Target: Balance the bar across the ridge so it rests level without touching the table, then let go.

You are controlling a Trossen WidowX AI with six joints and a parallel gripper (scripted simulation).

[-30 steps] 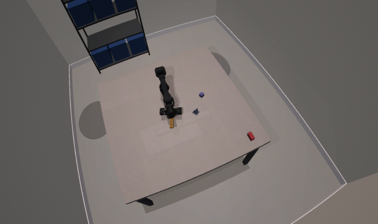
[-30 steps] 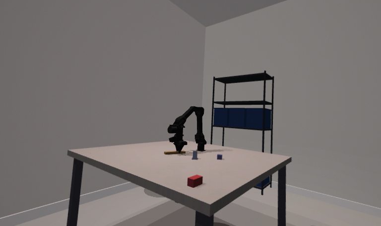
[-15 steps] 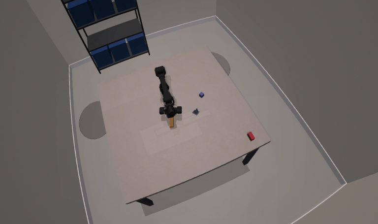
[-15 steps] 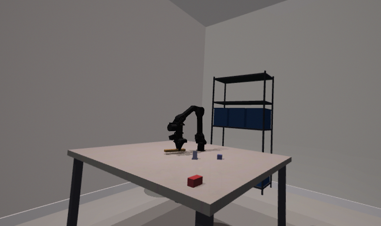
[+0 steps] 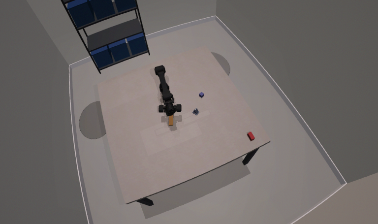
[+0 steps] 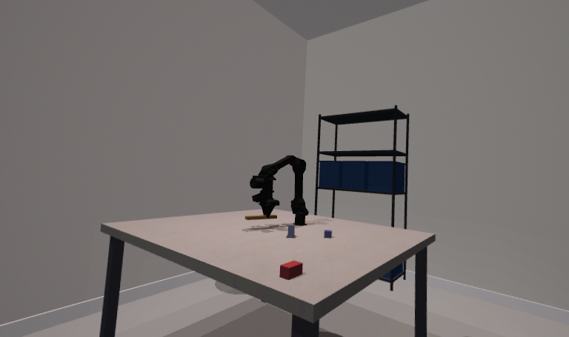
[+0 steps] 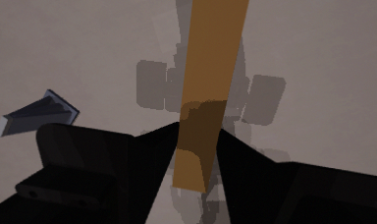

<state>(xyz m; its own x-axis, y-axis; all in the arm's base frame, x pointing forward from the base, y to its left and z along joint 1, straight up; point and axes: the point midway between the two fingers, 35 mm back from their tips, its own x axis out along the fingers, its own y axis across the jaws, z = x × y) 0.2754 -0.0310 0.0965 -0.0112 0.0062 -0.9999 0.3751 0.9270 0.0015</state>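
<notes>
Now: gripper tip 30 mm short of the orange bar and 10 mm to the left of it. Round my gripper tip: red block 460 mm ahead, 530 mm to the left, 50 mm below; then small cube 90 mm behind, 330 mm to the left, 50 mm below.
</notes>
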